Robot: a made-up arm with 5 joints. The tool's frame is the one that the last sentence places. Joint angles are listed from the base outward.
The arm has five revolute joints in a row. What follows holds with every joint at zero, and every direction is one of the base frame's.
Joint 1 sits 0.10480 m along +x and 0.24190 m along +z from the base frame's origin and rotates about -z.
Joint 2 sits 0.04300 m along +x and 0.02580 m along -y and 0.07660 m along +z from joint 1 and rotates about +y.
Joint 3 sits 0.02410 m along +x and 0.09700 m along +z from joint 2 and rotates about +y.
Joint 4 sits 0.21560 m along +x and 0.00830 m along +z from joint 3 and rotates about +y.
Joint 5 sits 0.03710 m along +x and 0.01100 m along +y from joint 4 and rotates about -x.
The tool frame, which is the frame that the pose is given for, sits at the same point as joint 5; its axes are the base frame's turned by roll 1.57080, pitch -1.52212 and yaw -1.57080 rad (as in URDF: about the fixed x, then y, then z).
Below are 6 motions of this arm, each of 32 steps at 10 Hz.
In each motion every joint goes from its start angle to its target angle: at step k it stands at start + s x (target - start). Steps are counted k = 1, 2, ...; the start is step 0. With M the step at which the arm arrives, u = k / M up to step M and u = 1 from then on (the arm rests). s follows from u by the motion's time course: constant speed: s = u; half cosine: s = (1 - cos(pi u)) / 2; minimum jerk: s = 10 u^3 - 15 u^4 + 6 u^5.
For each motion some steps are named. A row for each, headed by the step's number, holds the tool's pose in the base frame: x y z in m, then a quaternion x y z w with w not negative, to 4 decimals.
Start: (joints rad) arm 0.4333 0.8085 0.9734 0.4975 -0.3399
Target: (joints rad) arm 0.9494 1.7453 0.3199 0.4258 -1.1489
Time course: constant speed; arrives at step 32
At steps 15, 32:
15: 0.1353 -0.0434 0.0950 -0.0182 0.3926 -0.6074 0.6904
32: 0.0985 -0.0166 0.0617 -0.0550 0.4406 -0.7875 0.4275

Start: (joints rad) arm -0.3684 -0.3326 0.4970 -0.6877 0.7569
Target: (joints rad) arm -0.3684 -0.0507 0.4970 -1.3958 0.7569
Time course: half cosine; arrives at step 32
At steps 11, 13, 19, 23, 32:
11: 0.3740 0.0880 0.3975 -0.1510 -0.8799 0.2310 0.3869
13: 0.3745 0.0882 0.3933 -0.1524 -0.8883 0.2221 0.3720
19: 0.3749 0.0884 0.3792 -0.1566 -0.9130 0.1931 0.3235
23: 0.3743 0.0882 0.3706 -0.1589 -0.9260 0.1756 0.2941
32: 0.3730 0.0877 0.3612 -0.1610 -0.9384 0.1567 0.2624

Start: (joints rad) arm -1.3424 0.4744 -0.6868 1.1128 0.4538
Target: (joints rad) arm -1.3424 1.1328 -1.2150 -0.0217 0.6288
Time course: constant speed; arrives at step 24
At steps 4, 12, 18, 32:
4: 0.1994 0.3417 0.4103 0.1784 -0.3655 0.7089 0.5762
12: 0.2043 0.3627 0.3939 0.2281 -0.5041 0.6615 0.5063
18: 0.2067 0.3731 0.3811 0.2562 -0.6009 0.6112 0.4470
32: 0.2080 0.3786 0.3676 0.2763 -0.6896 0.5489 0.3832

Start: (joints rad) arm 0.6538 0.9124 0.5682 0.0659 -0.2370
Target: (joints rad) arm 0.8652 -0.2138 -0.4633 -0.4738 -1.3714
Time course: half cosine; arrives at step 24
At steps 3, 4, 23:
3: 0.2397 -0.1238 0.1149 -0.0105 -0.0626 -0.4744 0.8780
4: 0.2503 -0.1336 0.1215 -0.0156 -0.1011 -0.4898 0.8658
23: 0.2403 -0.1816 0.5921 0.2657 -0.9400 -0.1945 0.0894

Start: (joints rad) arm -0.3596 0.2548 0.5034 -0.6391 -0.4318
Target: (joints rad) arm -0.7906 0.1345 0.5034 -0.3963 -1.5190
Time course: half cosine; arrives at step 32
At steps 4, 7, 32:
4: 0.3801 0.0928 0.2605 0.2873 -0.5964 -0.0546 0.7475
7: 0.3773 0.1018 0.2620 0.3193 -0.5760 -0.0734 0.7489
32: 0.3222 0.1986 0.2808 0.5700 -0.2354 -0.2982 0.7285

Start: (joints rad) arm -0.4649 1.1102 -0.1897 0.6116 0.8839
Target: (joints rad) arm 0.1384 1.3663 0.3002 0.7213 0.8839
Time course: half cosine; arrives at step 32
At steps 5, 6, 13, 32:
5: 0.3566 0.0990 0.1290 0.0012 0.0058 0.5910 0.8067
6: 0.3545 0.0936 0.1260 0.0035 0.0163 0.5847 0.8111
13: 0.3228 0.0406 0.0986 0.0381 0.1265 0.5122 0.8487
32: 0.2053 -0.0289 0.0738 0.1858 0.3511 0.3133 0.8626

